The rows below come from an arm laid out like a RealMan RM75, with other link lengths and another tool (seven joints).
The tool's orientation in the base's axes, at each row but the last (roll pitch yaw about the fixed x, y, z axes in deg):
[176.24, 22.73, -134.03]
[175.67, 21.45, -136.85]
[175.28, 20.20, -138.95]
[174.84, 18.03, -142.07]
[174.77, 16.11, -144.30]
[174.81, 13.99, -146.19]
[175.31, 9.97, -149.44]
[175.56, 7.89, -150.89]
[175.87, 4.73, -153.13]
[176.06, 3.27, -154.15]
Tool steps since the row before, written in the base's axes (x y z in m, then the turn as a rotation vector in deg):
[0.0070, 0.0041, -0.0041, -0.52, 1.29, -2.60]
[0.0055, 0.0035, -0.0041, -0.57, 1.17, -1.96]
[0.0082, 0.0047, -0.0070, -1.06, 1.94, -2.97]
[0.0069, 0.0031, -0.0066, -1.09, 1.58, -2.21]
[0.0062, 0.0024, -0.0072, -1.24, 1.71, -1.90]
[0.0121, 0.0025, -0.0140, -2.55, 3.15, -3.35]
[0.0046, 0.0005, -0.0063, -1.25, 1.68, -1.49]
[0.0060, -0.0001, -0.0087, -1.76, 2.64, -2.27]
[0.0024, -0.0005, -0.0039, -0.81, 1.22, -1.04]
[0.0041, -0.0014, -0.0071, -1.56, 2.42, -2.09]
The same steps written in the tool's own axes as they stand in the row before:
[-0.0056, -0.0026, 0.0066, 0.48, 1.10, 2.69]
[-0.0045, -0.0017, 0.0060, 0.36, 1.09, 2.05]
[-0.0063, -0.0026, 0.0096, 0.58, 1.91, 3.12]
[-0.0049, -0.0026, 0.0084, 0.58, 1.72, 2.30]
[-0.0042, -0.0025, 0.0085, 0.54, 1.94, 2.01]
[-0.0077, -0.0061, 0.0159, 1.16, 3.73, 3.51]
[-0.0031, -0.0025, 0.0068, 0.48, 1.96, 1.59]
[-0.0040, -0.0037, 0.0091, 0.56, 2.98, 2.45]
[-0.0016, -0.0018, 0.0039, 0.26, 1.38, 1.12]
[-0.0027, -0.0035, 0.0070, 0.47, 2.71, 2.26]

